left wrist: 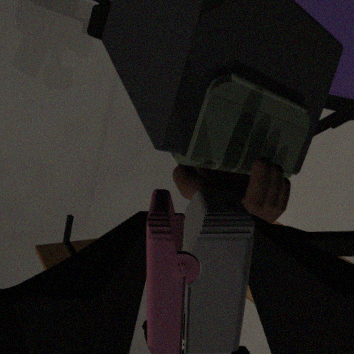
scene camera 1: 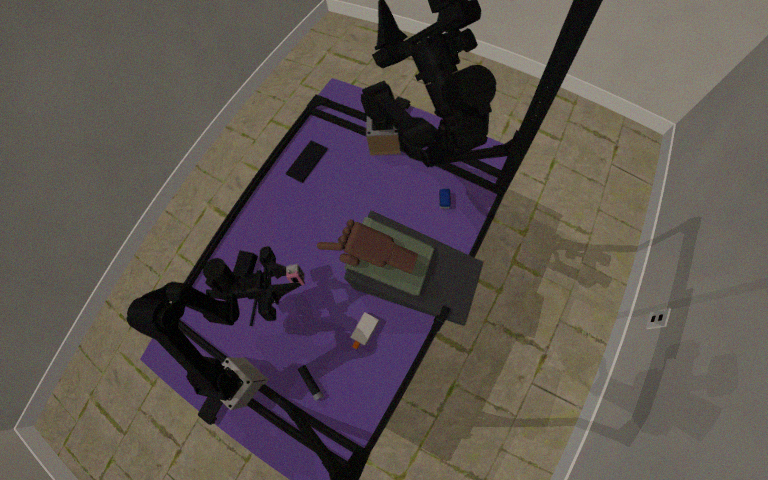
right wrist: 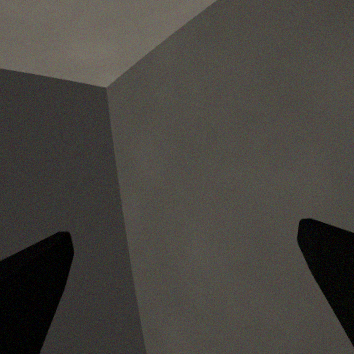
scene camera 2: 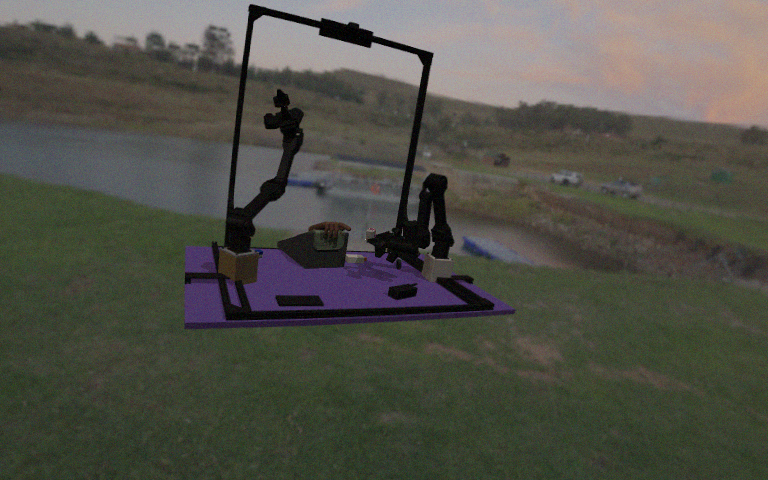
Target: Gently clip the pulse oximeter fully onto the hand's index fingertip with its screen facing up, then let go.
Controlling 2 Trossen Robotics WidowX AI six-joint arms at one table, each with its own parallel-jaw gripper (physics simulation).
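Frame: origin at the left arm's base, x ahead, y left, z up, level; millimetres.
Where they show: left gripper, fingertip midpoint: [left wrist: 194, 223] [scene camera 1: 300, 277] [scene camera 2: 369, 238]; right gripper, fingertip midpoint: [right wrist: 186, 236] [scene camera 2: 280, 97]; left arm's base at its link origin: [scene camera 1: 228, 383] [scene camera 2: 439, 256]; right arm's base at its link origin: [scene camera 1: 382, 121] [scene camera 2: 239, 250].
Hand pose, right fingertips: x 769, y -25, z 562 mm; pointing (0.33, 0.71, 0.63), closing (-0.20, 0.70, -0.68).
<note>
Each offset is from my right fingertips to the top centre of the thing. "spot": to the spot under its first point.
The pulse oximeter @[dx -428, dy +32, dz -459 mm] [scene camera 1: 292, 272] [scene camera 2: 370, 232] [left wrist: 217, 285] has a pink half and a pale grey half. My left gripper [scene camera 1: 291, 276] [left wrist: 194, 223] is shut on it and holds it above the table, left of the hand in scene camera 1. The brown hand @[spot: dx -261, dy -70, dz -476 mm] [scene camera 1: 368, 243] [scene camera 2: 331, 226] [left wrist: 267, 190] lies on a green pad, its index finger [scene camera 1: 328, 246] pointing left in scene camera 1. The oximeter is apart from the fingertip there. The index fingertip is hidden behind the oximeter in the left wrist view; the screen cannot be made out. My right gripper [right wrist: 186, 236] is open and empty, raised high, facing walls.
The hand's grey wedge block [scene camera 1: 461, 283] [scene camera 2: 325, 257] stands under the pad. A white box @[dx -440, dy -162, dz -639 mm] [scene camera 1: 365, 328] with an orange end, a dark cylinder @[dx -643, dy -129, dz -640 mm] [scene camera 1: 309, 382], a blue item @[dx +22, dy -123, dz -635 mm] [scene camera 1: 445, 198], a flat black slab @[dx -113, dy +338, dz -659 mm] [scene camera 1: 306, 161] [scene camera 2: 299, 300] and a black box @[dx -520, dy +248, dz -632 mm] [scene camera 2: 402, 291] lie on the table.
</note>
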